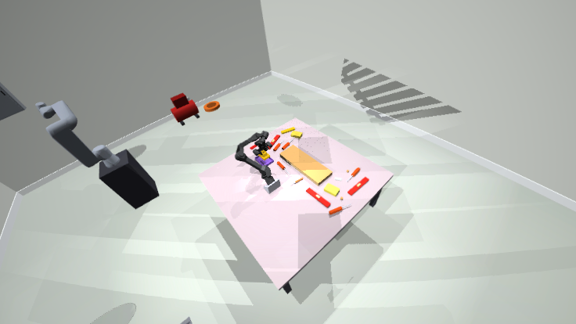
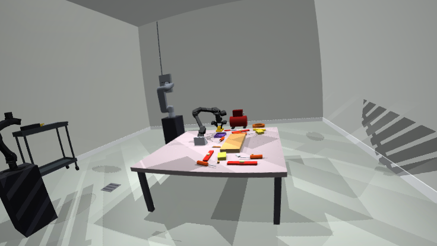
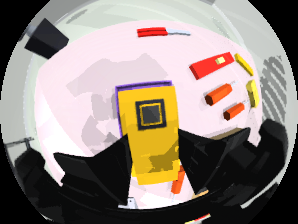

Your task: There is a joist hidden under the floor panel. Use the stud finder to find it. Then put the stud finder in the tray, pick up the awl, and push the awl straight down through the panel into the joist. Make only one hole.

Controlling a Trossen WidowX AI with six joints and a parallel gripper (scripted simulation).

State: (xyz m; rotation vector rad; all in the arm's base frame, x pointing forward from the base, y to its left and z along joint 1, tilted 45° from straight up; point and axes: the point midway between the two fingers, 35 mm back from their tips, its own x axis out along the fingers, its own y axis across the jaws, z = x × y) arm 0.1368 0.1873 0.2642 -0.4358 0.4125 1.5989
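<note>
Right now the purple tray is 80 mm below my gripper tip. From my gripper tip the other things lie so: yellow stud finder: 20 mm above, 10 mm to the left; then orange-handled awl: 430 mm to the right, 80 mm below, 50 mm ahead.
</note>
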